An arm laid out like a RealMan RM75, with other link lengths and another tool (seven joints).
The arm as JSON. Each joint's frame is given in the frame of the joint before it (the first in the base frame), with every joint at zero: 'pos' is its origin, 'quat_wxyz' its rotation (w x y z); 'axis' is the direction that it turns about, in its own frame. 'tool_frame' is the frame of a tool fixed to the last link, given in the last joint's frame.
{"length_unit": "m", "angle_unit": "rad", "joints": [
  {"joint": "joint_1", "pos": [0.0, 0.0, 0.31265], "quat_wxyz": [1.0, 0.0, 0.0, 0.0], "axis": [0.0, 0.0, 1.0]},
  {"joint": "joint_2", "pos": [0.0, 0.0, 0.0], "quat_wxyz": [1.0, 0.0, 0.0, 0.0], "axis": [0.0, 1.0, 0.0]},
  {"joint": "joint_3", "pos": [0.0, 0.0, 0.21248], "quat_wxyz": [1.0, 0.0, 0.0, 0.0], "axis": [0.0, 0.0, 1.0]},
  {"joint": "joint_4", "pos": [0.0, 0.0, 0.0], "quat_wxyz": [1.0, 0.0, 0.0, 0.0], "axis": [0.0, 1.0, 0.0]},
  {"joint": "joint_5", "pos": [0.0, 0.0, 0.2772], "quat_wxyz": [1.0, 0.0, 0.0, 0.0], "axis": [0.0, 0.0, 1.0]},
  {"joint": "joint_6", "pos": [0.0, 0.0, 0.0], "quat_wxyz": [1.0, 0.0, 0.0, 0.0], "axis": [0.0, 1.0, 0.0]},
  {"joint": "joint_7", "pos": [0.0, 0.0, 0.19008], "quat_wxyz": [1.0, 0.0, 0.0, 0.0], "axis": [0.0, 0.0, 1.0]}
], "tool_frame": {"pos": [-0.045, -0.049, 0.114], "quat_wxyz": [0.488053, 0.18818, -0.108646, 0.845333]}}
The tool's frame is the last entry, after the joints.
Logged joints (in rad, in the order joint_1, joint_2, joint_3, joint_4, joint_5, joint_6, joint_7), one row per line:
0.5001 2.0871 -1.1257 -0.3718 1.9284 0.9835 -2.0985
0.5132 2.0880 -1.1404 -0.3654 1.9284 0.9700 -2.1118
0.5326 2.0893 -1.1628 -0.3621 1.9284 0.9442 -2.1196
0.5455 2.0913 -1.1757 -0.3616 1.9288 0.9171 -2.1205
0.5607 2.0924 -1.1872 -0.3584 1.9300 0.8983 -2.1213
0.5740 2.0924 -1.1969 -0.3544 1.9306 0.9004 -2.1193
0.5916 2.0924 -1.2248 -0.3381 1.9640 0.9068 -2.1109
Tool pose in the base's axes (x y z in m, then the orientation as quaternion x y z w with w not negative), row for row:
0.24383 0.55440 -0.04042 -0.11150 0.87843 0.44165 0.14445
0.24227 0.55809 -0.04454 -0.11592 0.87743 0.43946 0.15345
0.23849 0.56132 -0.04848 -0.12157 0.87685 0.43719 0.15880
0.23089 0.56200 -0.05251 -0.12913 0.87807 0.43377 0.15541
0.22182 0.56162 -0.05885 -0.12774 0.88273 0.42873 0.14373
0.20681 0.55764 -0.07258 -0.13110 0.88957 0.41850 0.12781
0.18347 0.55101 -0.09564 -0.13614 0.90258 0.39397 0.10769
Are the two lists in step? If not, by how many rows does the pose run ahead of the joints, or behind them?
The pose runs 2 rows ahead of the joints: the pose in row i belongs to the joints in row i + 2.
